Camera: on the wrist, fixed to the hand. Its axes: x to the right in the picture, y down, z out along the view.
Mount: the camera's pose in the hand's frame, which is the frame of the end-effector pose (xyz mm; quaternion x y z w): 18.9 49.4 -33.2 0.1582 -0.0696 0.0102 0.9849
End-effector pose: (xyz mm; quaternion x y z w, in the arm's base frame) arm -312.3 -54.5 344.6 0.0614 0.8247 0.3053 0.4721
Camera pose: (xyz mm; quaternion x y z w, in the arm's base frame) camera -359.0 -22.1 370.5 0.1648 0.8271 0.1708 0.5095
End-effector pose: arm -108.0 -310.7 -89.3 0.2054 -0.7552 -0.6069 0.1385
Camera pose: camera -116.4 -339.4 -34.5 0.1743 -0.8515 -0.4911 0.0575
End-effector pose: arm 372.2 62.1 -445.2 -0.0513 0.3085 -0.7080 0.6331
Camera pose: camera 395.9 56.5 -502.7 0.0035 0.1483 -0.7361 0.6604
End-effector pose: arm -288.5 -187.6 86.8 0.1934 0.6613 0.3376 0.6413
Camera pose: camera -331.7 -146.7 105.9 0.3222 0.6581 0.2210 0.6436
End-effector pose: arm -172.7 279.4 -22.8 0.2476 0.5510 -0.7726 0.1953
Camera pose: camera -153.9 294.7 -80.4 0.2266 0.4043 -0.8634 0.1994
